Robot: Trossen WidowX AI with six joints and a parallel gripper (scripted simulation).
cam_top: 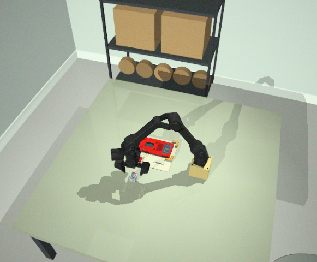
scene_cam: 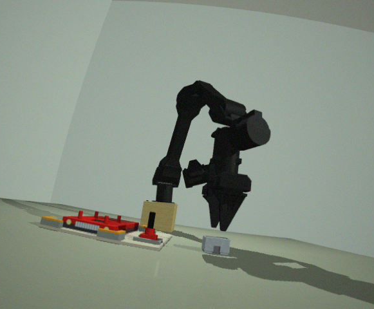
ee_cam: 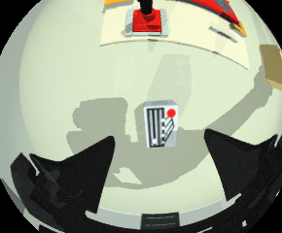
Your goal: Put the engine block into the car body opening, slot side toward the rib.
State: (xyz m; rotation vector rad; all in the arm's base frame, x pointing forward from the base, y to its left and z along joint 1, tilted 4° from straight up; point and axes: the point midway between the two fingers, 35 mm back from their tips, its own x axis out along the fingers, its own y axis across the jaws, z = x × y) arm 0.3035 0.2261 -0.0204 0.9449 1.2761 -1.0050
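Now: gripper tip 30 mm above the grey engine block.
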